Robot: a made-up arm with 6 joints. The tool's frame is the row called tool.
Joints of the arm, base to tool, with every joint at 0 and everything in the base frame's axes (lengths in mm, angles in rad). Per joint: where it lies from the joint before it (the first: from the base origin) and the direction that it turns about. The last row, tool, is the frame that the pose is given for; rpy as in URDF.
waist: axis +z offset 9 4 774
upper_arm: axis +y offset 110 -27 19
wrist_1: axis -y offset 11 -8 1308
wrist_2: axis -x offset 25 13 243
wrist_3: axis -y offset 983 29 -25
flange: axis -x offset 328 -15 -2
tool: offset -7 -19 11 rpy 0 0 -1.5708
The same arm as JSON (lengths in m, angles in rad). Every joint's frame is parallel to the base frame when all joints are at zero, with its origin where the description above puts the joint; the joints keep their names.
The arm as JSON. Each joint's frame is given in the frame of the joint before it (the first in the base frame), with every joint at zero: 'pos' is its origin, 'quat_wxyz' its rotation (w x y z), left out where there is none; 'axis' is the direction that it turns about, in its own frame. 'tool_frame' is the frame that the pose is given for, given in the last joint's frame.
{"length_unit": "m", "angle_unit": "rad", "joints": [
  {"joint": "waist", "pos": [0.009, 0.004, 0.774], "axis": [0.0, 0.0, 1.0]},
  {"joint": "upper_arm", "pos": [0.11, -0.027, 0.019], "axis": [0.0, 1.0, 0.0]},
  {"joint": "wrist_1", "pos": [0.011, -0.008, 1.308], "axis": [0.0, -1.0, 0.0]},
  {"joint": "wrist_2", "pos": [0.025, 0.013, 0.243], "axis": [-1.0, 0.0, 0.0]},
  {"joint": "wrist_3", "pos": [0.983, 0.029, -0.025], "axis": [0.0, -1.0, 0.0]},
  {"joint": "flange", "pos": [0.328, -0.015, -0.002], "axis": [-1.0, 0.0, 0.0]}
], "tool_frame": {"pos": [-0.007, -0.019, 0.011], "quat_wxyz": [0.707105, 0.0, 0.0, -0.707108]}}

